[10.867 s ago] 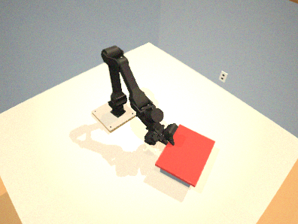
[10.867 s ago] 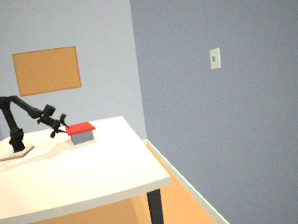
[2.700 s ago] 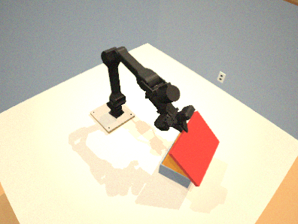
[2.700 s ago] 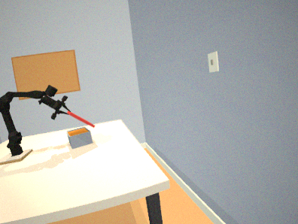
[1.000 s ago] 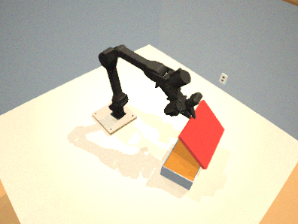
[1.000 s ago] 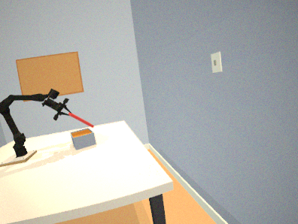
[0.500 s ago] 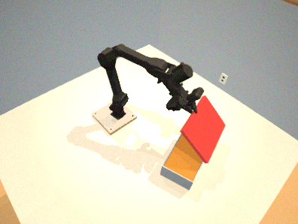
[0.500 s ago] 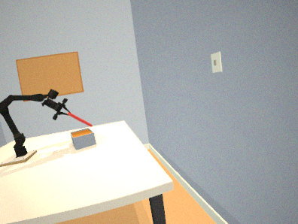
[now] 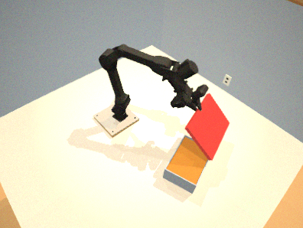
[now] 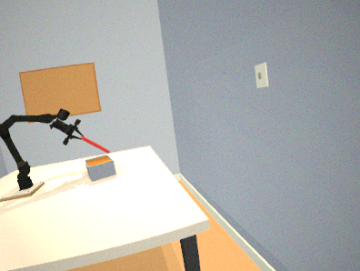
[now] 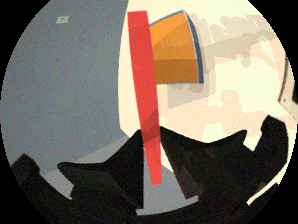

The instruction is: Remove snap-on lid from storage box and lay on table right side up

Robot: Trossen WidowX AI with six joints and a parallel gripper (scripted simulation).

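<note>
My gripper tip is 60 mm short of the red lid, 50 mm above it and 10 mm to the right of it. Round my gripper tip: grey-blue storage box 190 mm below, 140 mm to the right, 70 mm ahead.
</note>
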